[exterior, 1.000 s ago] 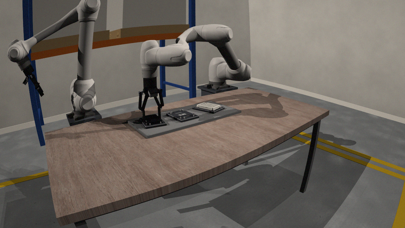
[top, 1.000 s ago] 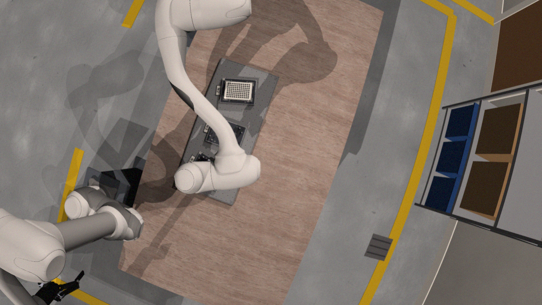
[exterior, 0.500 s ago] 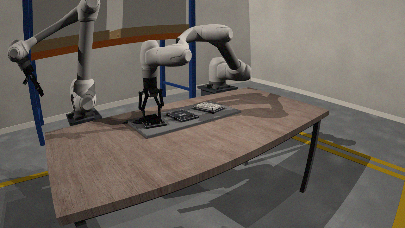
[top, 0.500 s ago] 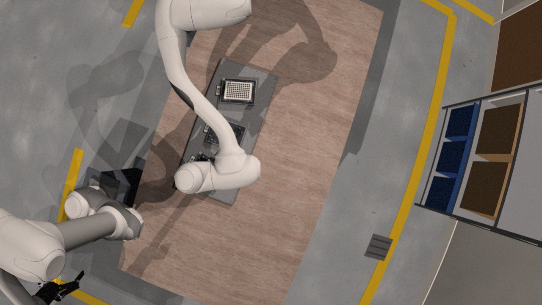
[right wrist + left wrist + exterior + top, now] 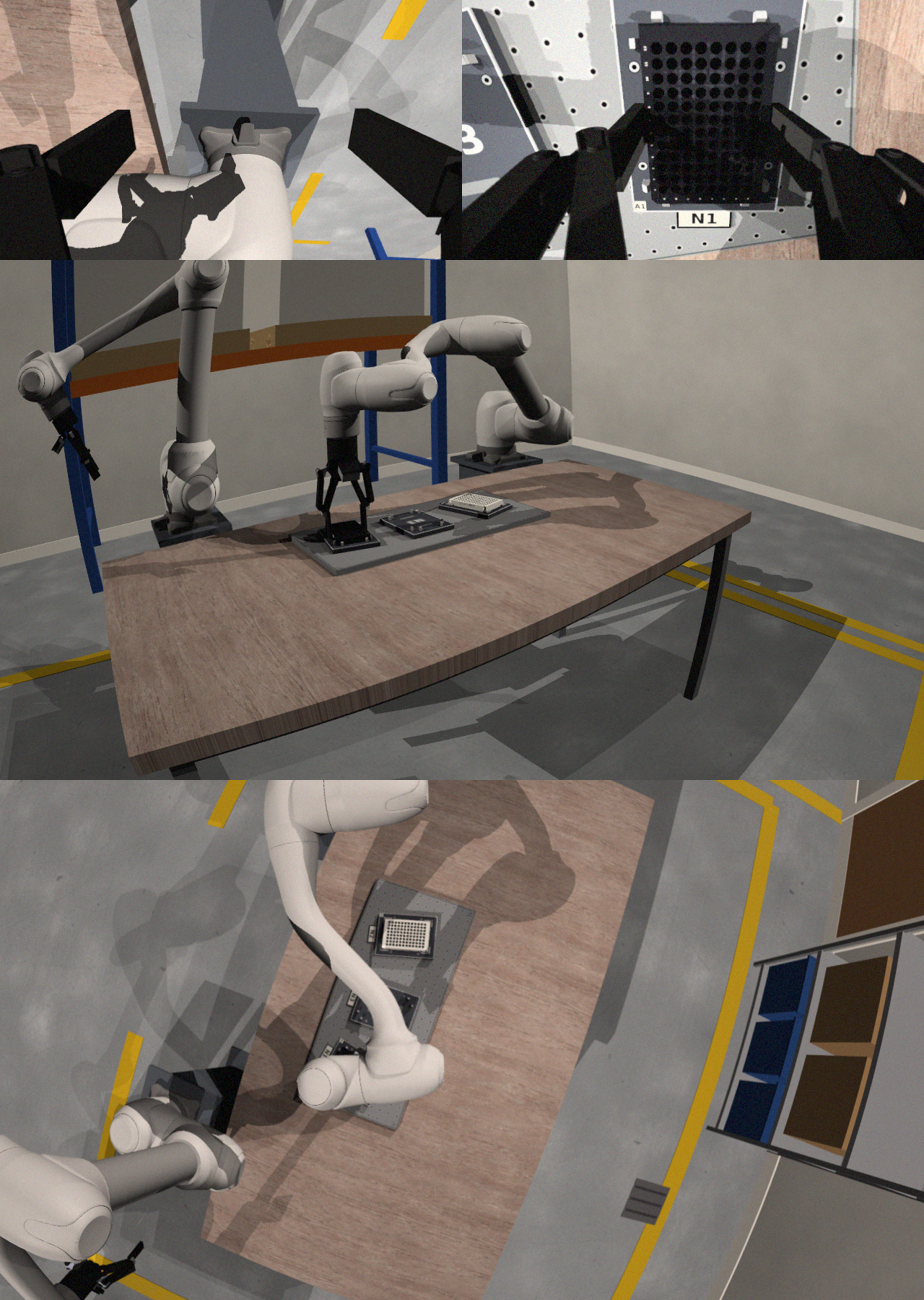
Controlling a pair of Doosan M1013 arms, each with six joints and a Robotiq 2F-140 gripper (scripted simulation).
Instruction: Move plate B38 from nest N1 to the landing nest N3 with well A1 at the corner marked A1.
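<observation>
The nest N1 is 3 cm below my left hand. The rest, counted from my left hand: black plate B38: 2 cm below; nest N3: 19 cm to the left, 3 cm below, 2 cm ahead; white plate B83: 40 cm to the left, 2 cm below.
</observation>
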